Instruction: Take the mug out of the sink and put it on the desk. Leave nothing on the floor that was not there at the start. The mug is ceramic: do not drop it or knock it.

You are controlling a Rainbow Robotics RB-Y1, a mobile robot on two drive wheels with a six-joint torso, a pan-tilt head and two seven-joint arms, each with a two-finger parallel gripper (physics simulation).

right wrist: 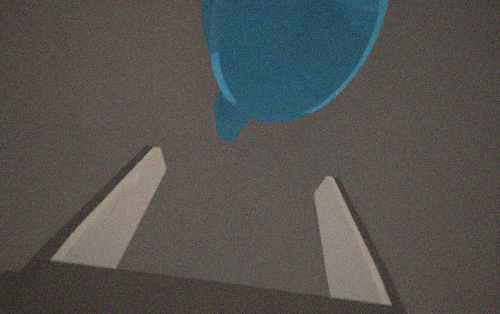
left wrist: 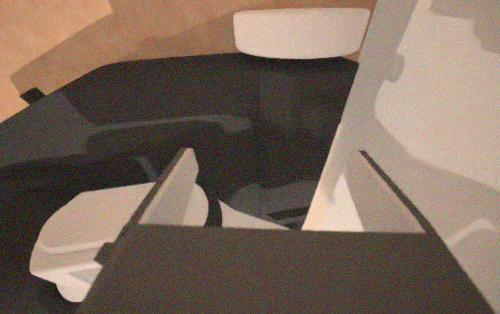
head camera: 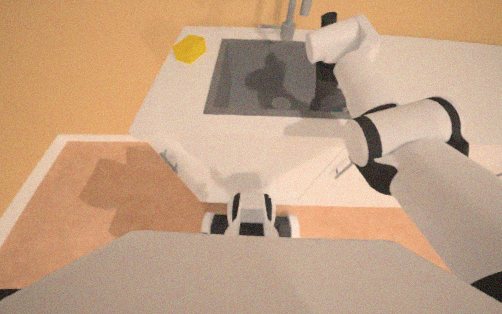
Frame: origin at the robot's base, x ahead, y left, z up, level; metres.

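Seen in the pictures: left gripper, fingertip midpoint: (left wrist: 269, 159); right gripper, fingertip midpoint: (right wrist: 243, 171).
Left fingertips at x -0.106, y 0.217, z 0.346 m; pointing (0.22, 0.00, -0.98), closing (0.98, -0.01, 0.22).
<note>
Pixels of each thing's top centre, then the offset from my left fingertips to it. Level surfaces: height alone.
- blue mug at its top centre: (right wrist: 277, 81) dx +0.442, dy -0.488, dz +0.444 m
- yellow block at its top centre: (head camera: 188, 42) dx +0.598, dy +0.023, dz +0.609 m
- white counter at its surface level: dz +0.564 m
The blue mug (right wrist: 295, 55) is in the sink (head camera: 220, 82). In the right wrist view its open mouth faces the camera, its top is cut off by the frame edge, and its handle points down and left. In the head view the mug is almost wholly hidden by my right arm and gripper. My right gripper (right wrist: 243, 171) is open and empty, reaching down into the sink, with the mug beyond its fingertips and apart from them. My left gripper (left wrist: 269, 159) is open and empty, low between my base and the cabinet front. I cannot tell where the desk is.
A yellow block (head camera: 190, 49) lies on the white counter (head camera: 170, 95) left of the sink. A grey faucet (head camera: 287, 30) stands behind the sink. The cabinet front (left wrist: 445, 110) is close beside my left gripper. My dark base (left wrist: 300, 100) lies below it.
</note>
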